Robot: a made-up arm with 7 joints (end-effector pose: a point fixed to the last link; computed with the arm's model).
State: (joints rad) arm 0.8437 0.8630 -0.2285 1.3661 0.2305 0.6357 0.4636
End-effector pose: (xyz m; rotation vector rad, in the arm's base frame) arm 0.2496 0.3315 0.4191 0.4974 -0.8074 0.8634
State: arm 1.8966 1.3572 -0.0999 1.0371 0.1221 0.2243 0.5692
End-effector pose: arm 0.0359 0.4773 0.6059 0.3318 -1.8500 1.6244
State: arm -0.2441 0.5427 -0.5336 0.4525 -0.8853 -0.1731 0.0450
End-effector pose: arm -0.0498 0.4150 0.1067 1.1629 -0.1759 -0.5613
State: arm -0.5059 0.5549 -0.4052 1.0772 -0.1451 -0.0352 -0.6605
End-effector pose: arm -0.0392 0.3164 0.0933 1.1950 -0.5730 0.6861
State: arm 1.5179 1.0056 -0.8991 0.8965 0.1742 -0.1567 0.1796
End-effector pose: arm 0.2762 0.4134 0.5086 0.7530 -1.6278 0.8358
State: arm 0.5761 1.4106 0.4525 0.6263 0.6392 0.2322 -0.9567
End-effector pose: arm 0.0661 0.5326 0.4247 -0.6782 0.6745 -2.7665
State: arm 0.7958 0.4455 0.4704 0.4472 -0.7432 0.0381 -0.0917
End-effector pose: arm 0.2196 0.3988 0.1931 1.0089 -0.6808 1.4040
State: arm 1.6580 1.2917 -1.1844 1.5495 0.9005 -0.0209 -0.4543
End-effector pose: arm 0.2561 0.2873 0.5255 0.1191 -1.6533 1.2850
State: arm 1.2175 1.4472 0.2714 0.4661 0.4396 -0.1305 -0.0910
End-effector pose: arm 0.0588 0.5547 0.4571 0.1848 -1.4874 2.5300
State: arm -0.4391 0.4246 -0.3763 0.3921 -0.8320 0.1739 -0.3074
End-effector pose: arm -0.1452 0.3946 0.1223 1.5462 -0.1082 -0.3659
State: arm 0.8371 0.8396 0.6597 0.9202 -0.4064 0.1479 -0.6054
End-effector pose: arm 0.1490 0.5061 0.3845 1.0371 -1.2323 2.5993
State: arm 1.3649 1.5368 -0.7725 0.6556 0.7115 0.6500 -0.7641
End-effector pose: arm 0.0624 0.5091 0.4491 1.4184 -0.4277 2.6269
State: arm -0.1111 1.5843 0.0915 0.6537 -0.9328 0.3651 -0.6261
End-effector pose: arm 0.0453 0.5188 0.5246 -2.8328 1.1661 0.0201
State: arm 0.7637 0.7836 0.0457 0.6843 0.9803 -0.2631 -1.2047
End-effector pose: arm 0.2585 0.4177 0.3054 0.0266 -0.3448 3.1182
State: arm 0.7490 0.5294 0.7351 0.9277 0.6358 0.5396 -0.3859
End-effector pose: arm 0.2436 0.3817 0.3176 -0.3524 -0.0784 2.2617
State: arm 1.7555 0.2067 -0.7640 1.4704 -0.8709 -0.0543 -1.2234
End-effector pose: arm 0.1927 0.1270 0.7085 0.7426 2.2541 -1.0117
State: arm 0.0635 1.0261 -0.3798 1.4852 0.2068 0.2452 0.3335
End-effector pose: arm 0.1724 0.3278 0.2506 0.7668 -0.5555 0.3588
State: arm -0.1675 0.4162 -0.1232 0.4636 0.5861 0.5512 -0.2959
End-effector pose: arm -0.0775 0.2943 0.0837 1.2440 0.8612 1.2422
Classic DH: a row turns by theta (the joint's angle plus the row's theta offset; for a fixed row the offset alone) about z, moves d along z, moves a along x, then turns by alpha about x. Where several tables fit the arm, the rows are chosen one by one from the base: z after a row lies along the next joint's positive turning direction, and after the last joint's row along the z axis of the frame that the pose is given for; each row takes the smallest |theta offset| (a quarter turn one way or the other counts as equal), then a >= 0, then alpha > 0; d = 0 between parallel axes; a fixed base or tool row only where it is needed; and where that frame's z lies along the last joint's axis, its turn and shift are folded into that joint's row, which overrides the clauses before.
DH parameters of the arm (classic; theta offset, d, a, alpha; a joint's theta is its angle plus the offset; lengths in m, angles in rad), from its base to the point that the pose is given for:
base (fixed): 0 0.451 -0.021 1.5708
joint 1: -1.5708 -0.159 0.029 -1.5708
joint 2: 1.5708 0 0.016 -1.5708
joint 3: 1.5708 -0.138 0.026 -1.5708
joint 4: 0 -0.023 0.012 1.5708
joint 5: 0 -0.225 0.021 1.5708
joint 6: -1.5708 -0.006 0.01 -1.5708
joint 7: 0.9705 0.0429 0.0167 -2.4484
tool (fixed): 2.1871 -0.0105 0 0

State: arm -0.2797 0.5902 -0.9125 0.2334 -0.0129 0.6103 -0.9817
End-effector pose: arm -0.1198 0.4327 0.1760 2.3574 -0.3949 -0.2542
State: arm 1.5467 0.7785 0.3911 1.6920 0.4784 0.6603 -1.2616
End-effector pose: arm 0.0915 0.3544 0.6315 0.8907 0.9630 -2.6874
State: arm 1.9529 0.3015 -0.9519 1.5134 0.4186 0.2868 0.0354
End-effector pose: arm 0.2149 0.0705 0.6525 -0.1863 -2.0520 0.2099
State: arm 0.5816 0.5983 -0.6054 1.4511 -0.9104 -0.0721 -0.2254
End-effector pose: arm 0.3010 0.2479 0.3635 0.8931 -2.0339 0.1953
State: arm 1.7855 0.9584 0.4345 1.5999 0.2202 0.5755 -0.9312
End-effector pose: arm 0.0104 0.3989 0.6376 0.8522 1.1321 -2.3181
